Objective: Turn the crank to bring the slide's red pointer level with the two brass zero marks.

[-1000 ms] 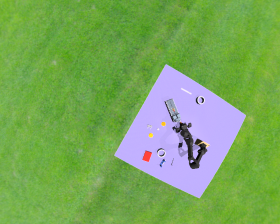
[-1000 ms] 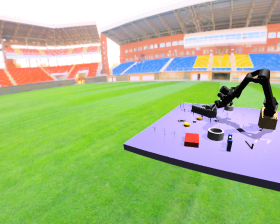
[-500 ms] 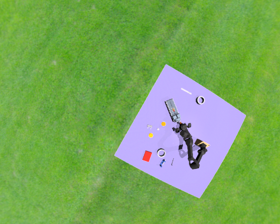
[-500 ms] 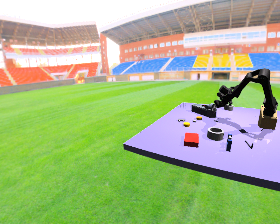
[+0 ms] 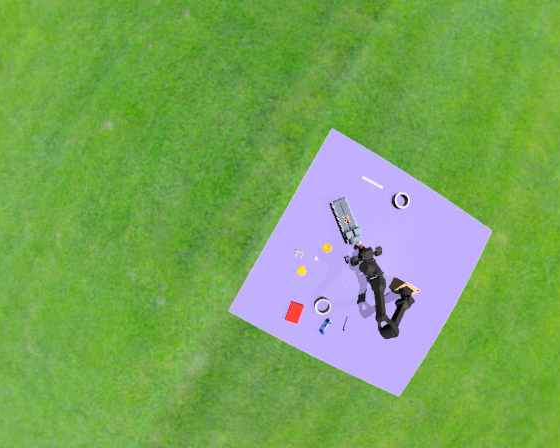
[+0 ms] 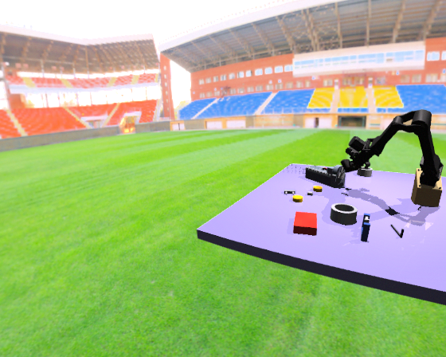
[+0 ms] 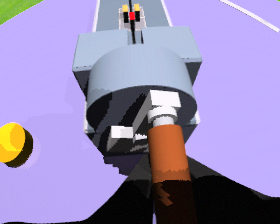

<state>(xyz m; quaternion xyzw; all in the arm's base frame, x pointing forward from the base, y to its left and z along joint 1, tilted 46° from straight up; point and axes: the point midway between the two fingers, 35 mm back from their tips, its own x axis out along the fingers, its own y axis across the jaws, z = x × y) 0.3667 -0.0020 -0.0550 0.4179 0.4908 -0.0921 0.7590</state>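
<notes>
Now: the red pointer 13 cm ahead of my gripper tip, 7 cm to the right of it and 1 cm below it. Round my gripper tip: brown crank handle 1 cm behind, 1 cm to the left, 2 cm above; white bar 12 cm ahead, 38 cm to the right, 9 cm below; small grey bracket 25 cm ahead, 24 cm to the left, 9 cm below.
</notes>
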